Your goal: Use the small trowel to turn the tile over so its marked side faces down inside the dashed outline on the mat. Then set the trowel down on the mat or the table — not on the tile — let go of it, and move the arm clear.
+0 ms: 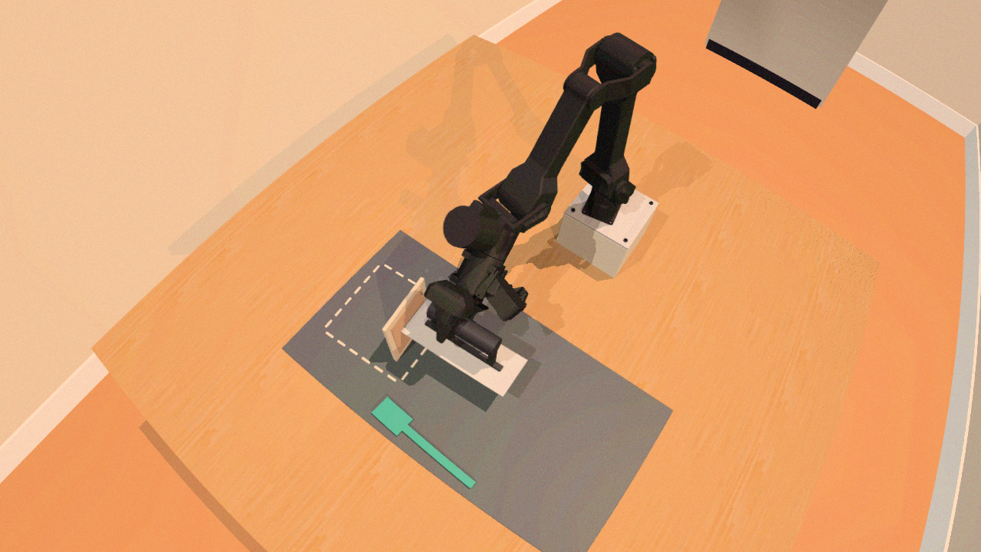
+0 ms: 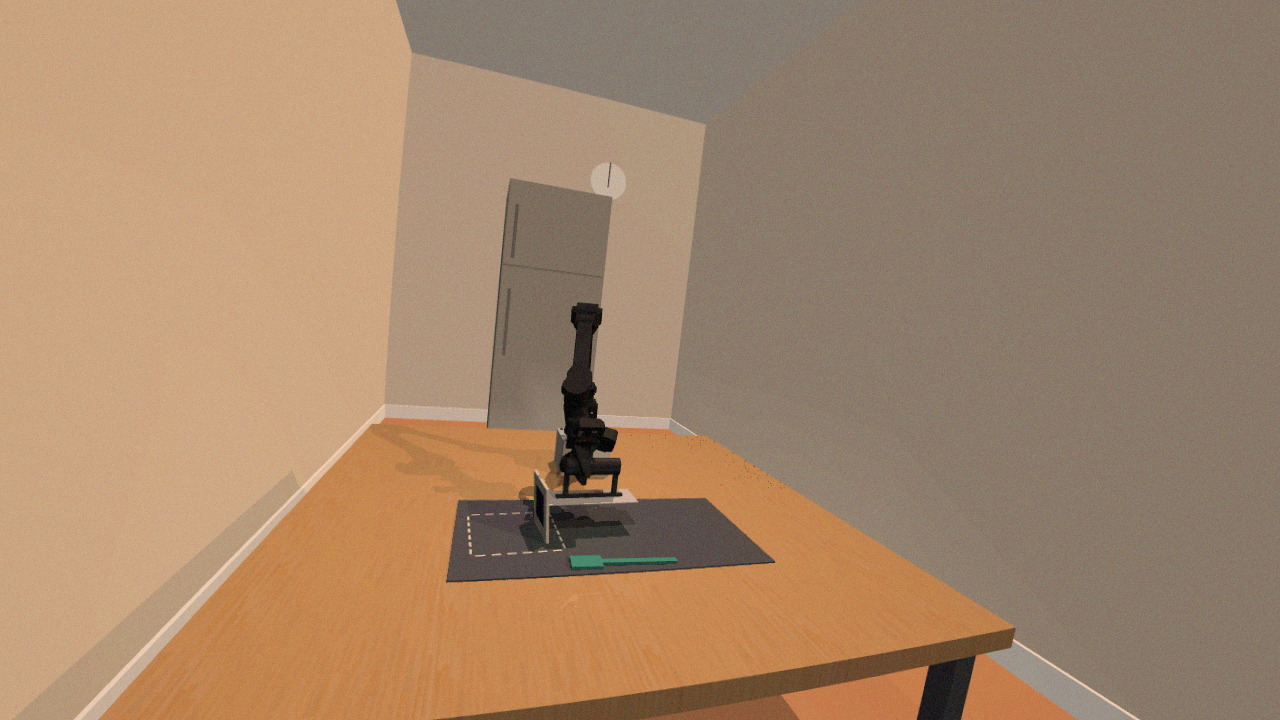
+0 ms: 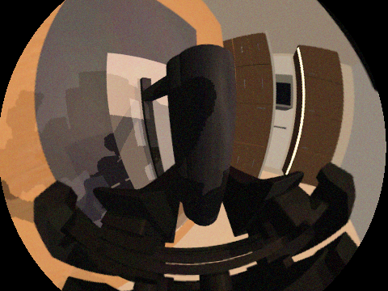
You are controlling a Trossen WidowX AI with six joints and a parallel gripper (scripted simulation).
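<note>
My gripper tip is 60 mm to the right of the grey mat and 130 mm above it. From my gripper tip the other things lie so: trowel 30 mm behind, 10 mm below; then green flat tool 140 mm ahead, 20 mm to the left, 110 mm below; then square tile 30 mm behind, 80 mm to the right, 60 mm below.
</note>
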